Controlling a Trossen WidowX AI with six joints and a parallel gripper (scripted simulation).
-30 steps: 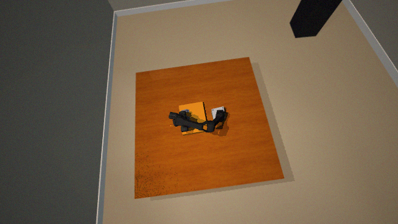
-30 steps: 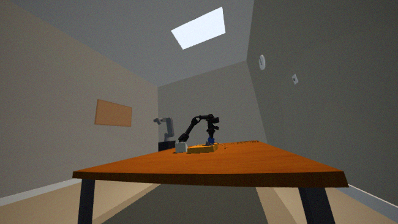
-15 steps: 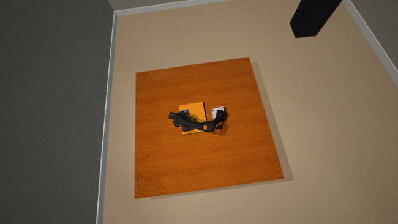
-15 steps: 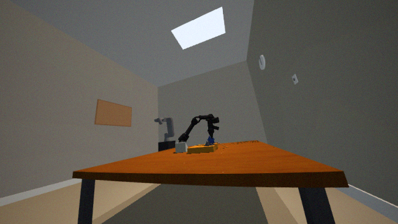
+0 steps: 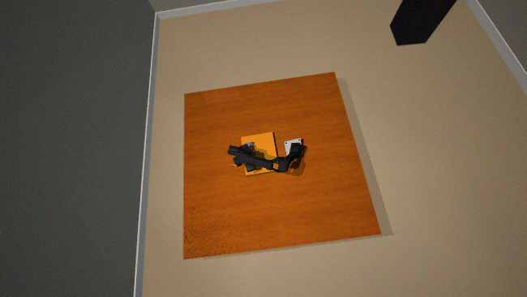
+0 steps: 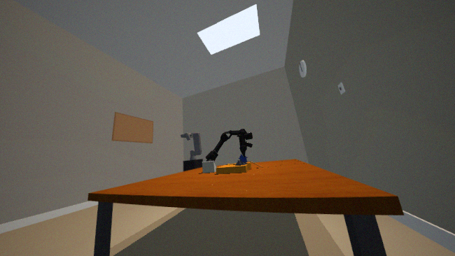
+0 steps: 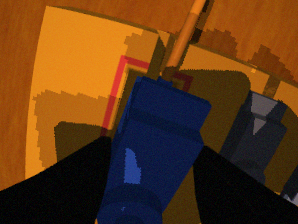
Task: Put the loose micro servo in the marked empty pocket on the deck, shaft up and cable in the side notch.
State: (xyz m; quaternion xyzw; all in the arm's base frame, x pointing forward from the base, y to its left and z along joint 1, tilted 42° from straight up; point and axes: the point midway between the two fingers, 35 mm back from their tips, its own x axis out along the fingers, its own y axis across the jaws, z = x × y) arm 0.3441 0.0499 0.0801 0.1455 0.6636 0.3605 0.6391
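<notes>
Now: the yellow-orange deck 11 cm behind my gripper tip, 8 cm to the right of it and 8 cm below it.
</notes>
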